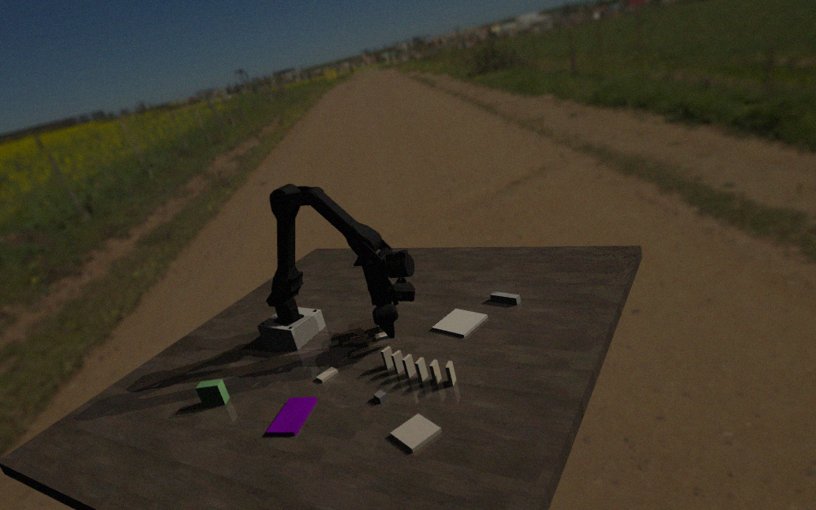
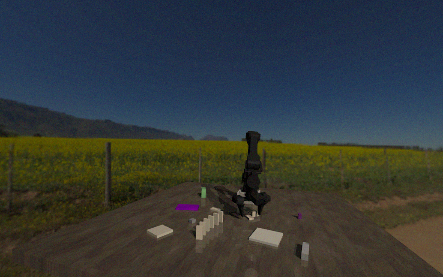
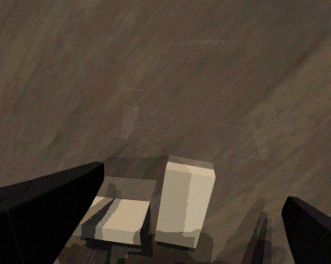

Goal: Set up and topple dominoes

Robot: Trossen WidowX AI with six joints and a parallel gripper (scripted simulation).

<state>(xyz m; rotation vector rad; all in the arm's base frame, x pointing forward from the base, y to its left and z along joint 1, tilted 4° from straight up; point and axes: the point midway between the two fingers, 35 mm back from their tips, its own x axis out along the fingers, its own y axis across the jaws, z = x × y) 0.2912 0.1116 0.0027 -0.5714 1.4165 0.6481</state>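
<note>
My gripper tip is 150 mm short of the white flat plate, 110 mm to the right of it and 10 mm above it. From my gripper tip the other things lie so: small purple cube (210 mm to the left, 130 mm behind); then small grey cube (230 mm to the right, 160 mm ahead, 10 mm below); then purple flat tile (360 mm to the right, 10 mm below, 10 mm ahead).
</note>
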